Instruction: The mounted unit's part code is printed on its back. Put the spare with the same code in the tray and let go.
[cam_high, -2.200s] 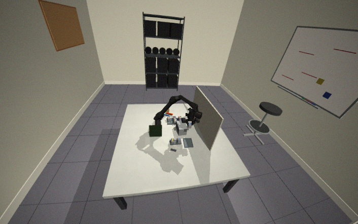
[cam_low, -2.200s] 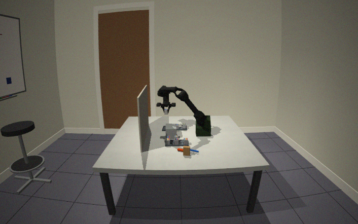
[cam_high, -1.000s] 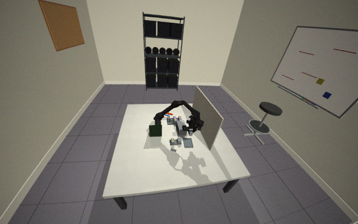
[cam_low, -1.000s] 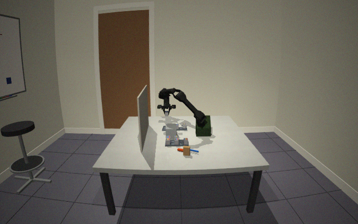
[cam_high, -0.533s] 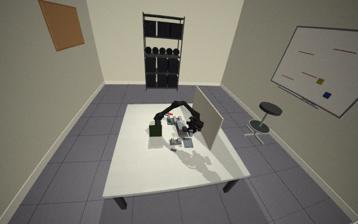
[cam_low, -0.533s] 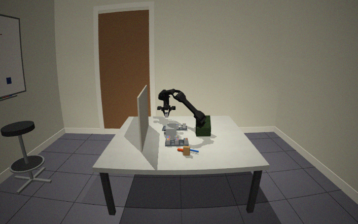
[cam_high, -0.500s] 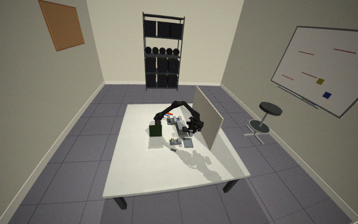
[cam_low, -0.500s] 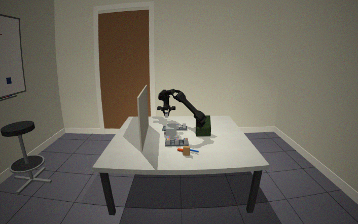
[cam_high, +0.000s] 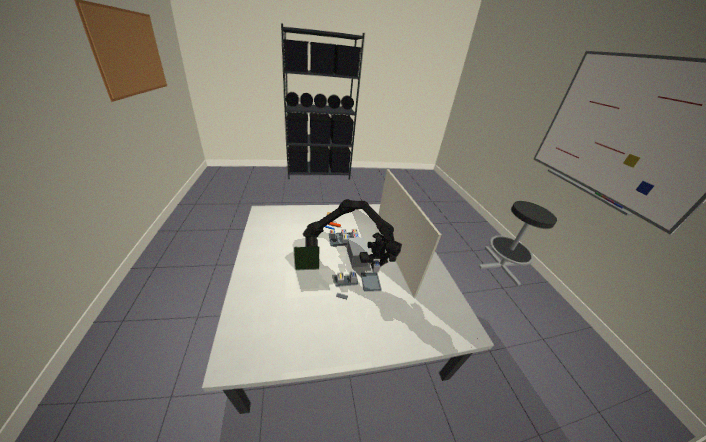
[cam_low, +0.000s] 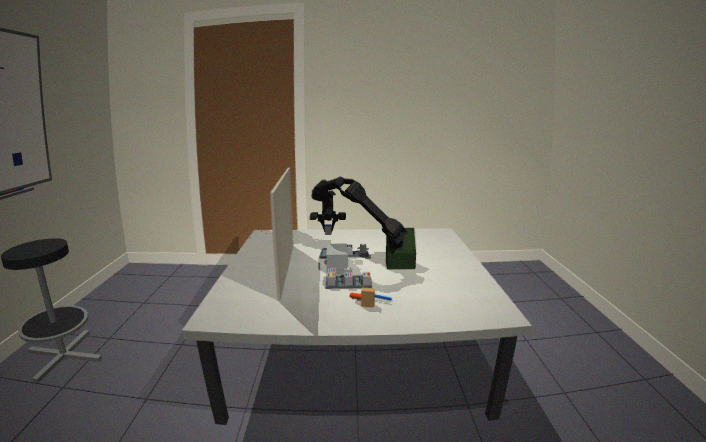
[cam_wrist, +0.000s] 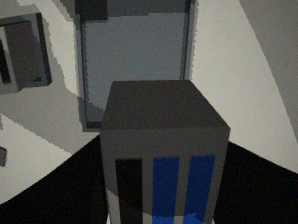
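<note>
My gripper tip is 120 mm above the flat grey tray and 10 mm past it. Also, from my gripper tip: beige panel 250 mm to the left, 170 mm ahead, 100 mm above; then pen 500 mm to the left, 290 mm behind, 120 mm below; then grey mounted unit 210 mm to the left, 80 mm behind, 70 mm below.
</note>
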